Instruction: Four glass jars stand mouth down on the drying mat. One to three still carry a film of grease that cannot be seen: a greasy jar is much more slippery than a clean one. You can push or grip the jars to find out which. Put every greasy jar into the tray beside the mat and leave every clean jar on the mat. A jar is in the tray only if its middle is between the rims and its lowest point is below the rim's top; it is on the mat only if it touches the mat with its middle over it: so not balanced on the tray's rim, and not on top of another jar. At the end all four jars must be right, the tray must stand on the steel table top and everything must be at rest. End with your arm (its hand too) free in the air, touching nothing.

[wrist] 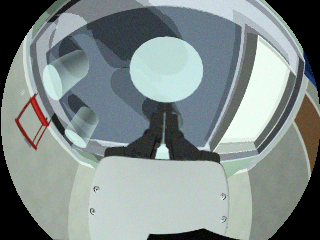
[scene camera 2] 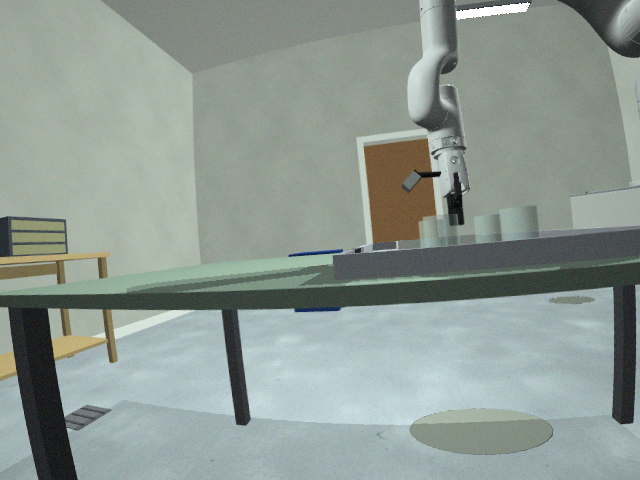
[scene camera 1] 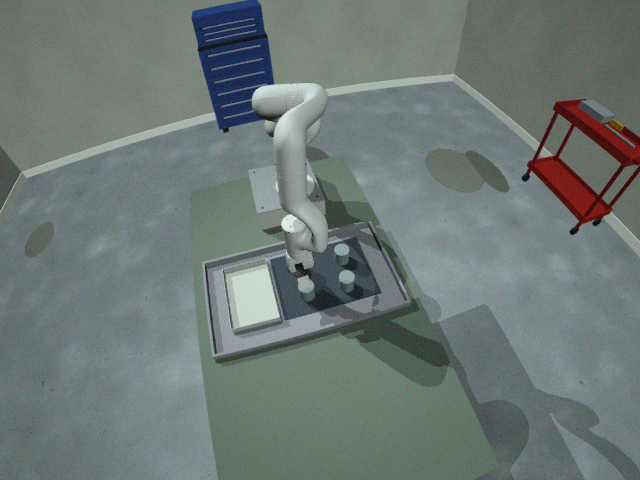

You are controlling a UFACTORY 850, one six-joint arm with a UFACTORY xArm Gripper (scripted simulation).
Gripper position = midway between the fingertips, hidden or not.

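You'd see my gripper (scene camera 2: 456, 225), and then there's a jar (scene camera 2: 439, 230), another jar (scene camera 2: 516, 223) and also a jar (wrist: 166, 69). There's a dark drying mat (wrist: 124, 114) too, plus a white tray (scene camera 1: 249, 292), and that tray also appears in the wrist view (wrist: 272, 79).
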